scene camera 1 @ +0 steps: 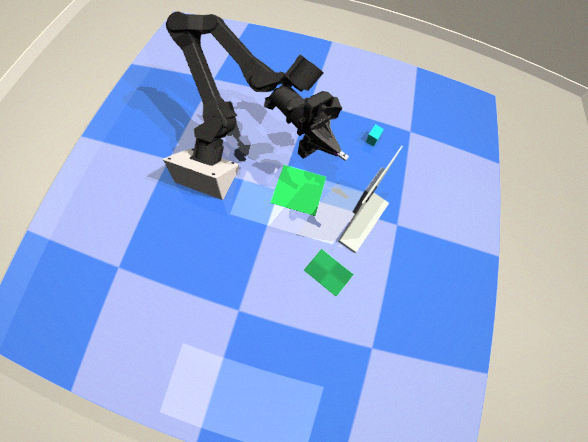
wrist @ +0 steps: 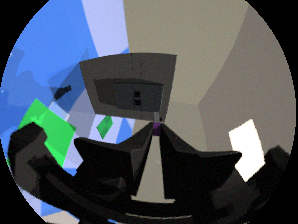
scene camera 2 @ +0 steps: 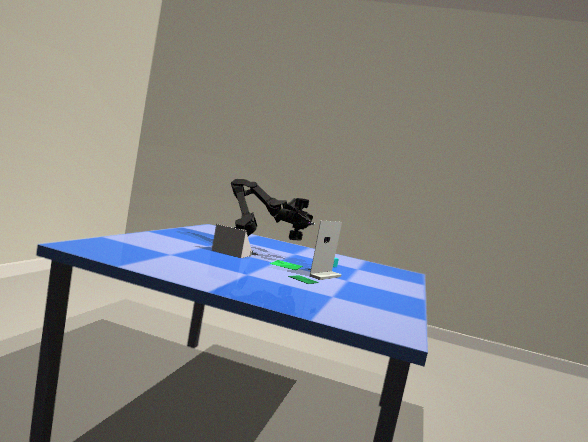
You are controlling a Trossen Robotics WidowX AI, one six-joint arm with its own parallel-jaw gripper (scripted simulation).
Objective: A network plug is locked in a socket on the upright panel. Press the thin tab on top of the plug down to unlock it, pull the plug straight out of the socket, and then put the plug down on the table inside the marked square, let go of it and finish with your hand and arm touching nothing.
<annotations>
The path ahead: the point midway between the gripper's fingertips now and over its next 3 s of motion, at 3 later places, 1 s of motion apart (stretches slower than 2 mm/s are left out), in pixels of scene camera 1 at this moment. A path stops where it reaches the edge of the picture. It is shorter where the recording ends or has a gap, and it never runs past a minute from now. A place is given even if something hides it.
My gripper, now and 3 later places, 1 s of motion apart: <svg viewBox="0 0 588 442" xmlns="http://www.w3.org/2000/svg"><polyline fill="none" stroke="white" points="339,153 316,184 302,178 303,181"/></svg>
</annotations>
